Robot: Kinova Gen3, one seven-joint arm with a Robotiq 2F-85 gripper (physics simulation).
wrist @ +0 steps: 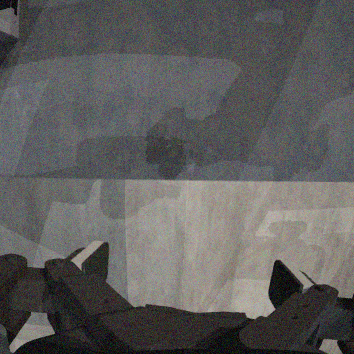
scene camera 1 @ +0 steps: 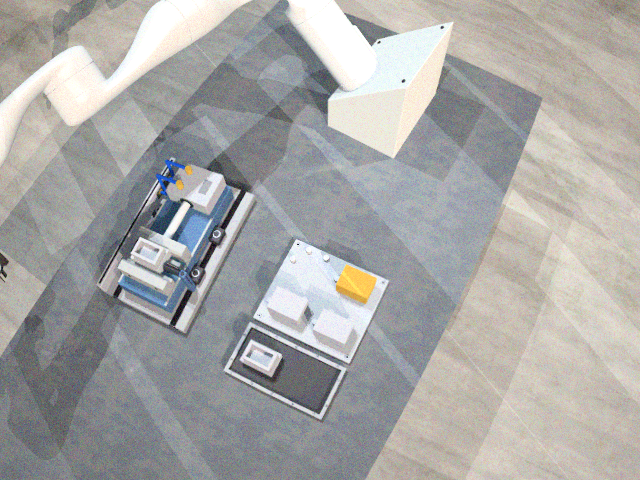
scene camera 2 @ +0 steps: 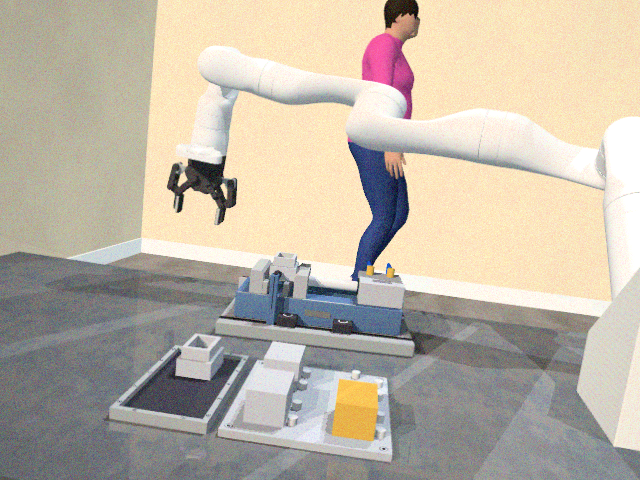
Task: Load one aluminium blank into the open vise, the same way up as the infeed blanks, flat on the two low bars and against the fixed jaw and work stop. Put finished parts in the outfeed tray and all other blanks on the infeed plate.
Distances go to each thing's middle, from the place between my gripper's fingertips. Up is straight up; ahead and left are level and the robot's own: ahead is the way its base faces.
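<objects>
Measured from the outfeed tray [scene camera 2: 161, 398], my gripper is 0.15 m past it, 0.54 m to the right of it and 0.12 m above it. The brass blank [scene camera 2: 356, 408] is 0.34 m behind my hand, 0.59 m to the left of it and 0.1 m below it. I also see the infeed plate [scene camera 2: 313, 431], which is 0.54 m to the left of my hand and 0.3 m behind it, as well as 0.12 m below it.
</objects>
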